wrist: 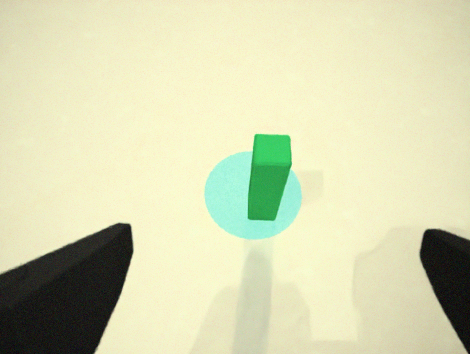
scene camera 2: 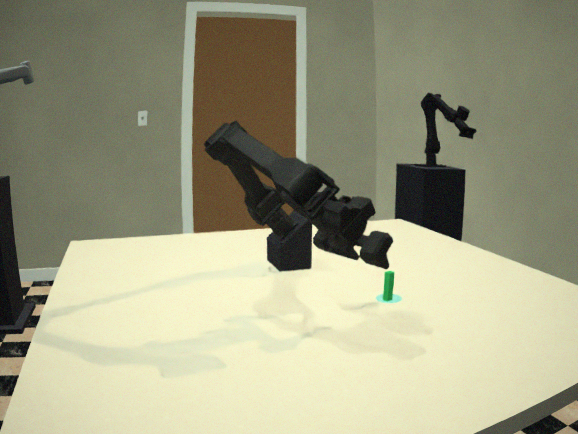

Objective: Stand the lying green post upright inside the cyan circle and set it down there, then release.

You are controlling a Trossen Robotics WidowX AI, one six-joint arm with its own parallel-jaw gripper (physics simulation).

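Frame: origin at the arm's base, x left, y back, z up, level; millimetres.
Seen in the pictures: gripper, between the fingertips: [wrist: 276,240] [scene camera 2: 372,263]; arm's base, origin of its link: [scene camera 2: 286,229].
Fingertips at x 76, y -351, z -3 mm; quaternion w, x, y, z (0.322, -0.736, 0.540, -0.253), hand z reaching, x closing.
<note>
Offsets run from my fingertips to a thing's middle. "spot": to the spot under its first point. Level surfaces: height alone.
The green post @[dx +51, dy +12, dz -62 mm] [scene camera 2: 388,286] [wrist: 270,175] stands upright on the cyan circle @[spot: dx +73, dy +3, dz -94 mm] [scene camera 2: 397,299] [wrist: 225,195]. In the wrist view its base lies within the circle, a little right of and below the circle's middle. My gripper [scene camera 2: 373,262] [wrist: 276,240] is open, its two dark fingers wide apart with nothing between them. It hangs above the post and slightly to its left in the scene view, apart from it. In the wrist view the post shows beyond the fingertips, between the two fingers.
The pale table @[dz -95 mm] [scene camera 2: 150,400] carries my arm's dark base block [scene camera 2: 290,250] left of the post. Shadows of the arm fall across the table. Another dark arm [scene camera 2: 431,125] on a black pedestal [scene camera 2: 430,200] stands behind the table at the right. The table's near right edge shows at the lower right.
</note>
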